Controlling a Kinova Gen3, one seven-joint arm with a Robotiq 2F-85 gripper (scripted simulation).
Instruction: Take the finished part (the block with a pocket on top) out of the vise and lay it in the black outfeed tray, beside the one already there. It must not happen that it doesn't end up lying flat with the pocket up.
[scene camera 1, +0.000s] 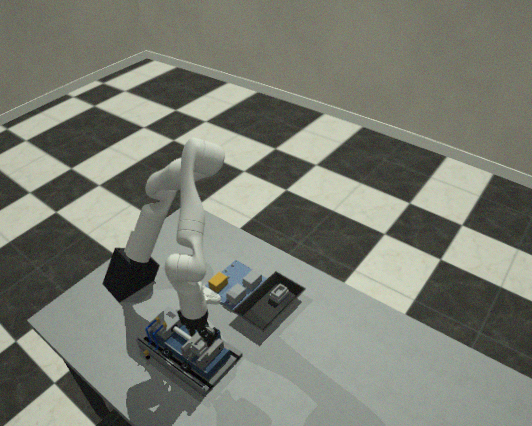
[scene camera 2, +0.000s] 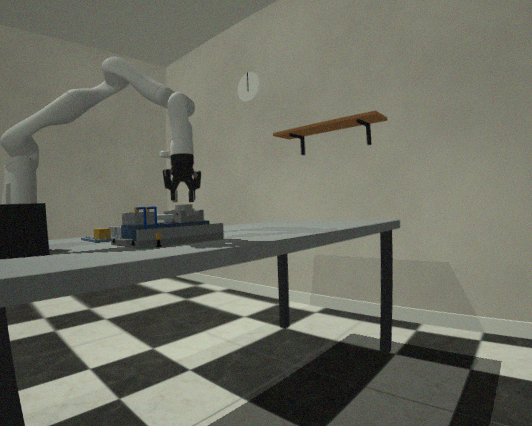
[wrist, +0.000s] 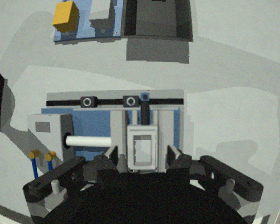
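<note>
Blue fixture plate (scene camera 1: 238, 271) visible. My gripper (scene camera 2: 183, 202) visible. Gripper (wrist: 142, 153) too.
</note>
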